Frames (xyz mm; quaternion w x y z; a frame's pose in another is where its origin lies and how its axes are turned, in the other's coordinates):
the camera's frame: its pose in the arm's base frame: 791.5 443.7 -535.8 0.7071 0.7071 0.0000 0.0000
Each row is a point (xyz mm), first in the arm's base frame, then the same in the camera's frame.
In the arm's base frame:
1: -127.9 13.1 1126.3
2: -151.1 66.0 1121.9
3: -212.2 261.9 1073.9
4: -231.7 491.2 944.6
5: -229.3 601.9 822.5
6: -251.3 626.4 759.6
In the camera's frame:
1: -919.4 1662.1 430.6
2: -942.6 1657.7 377.7
3: -1003.7 1609.7 181.8
4: -1023.2 1480.4 -47.5
5: -1020.8 1358.3 -158.2
6: -1042.8 1295.4 -182.7

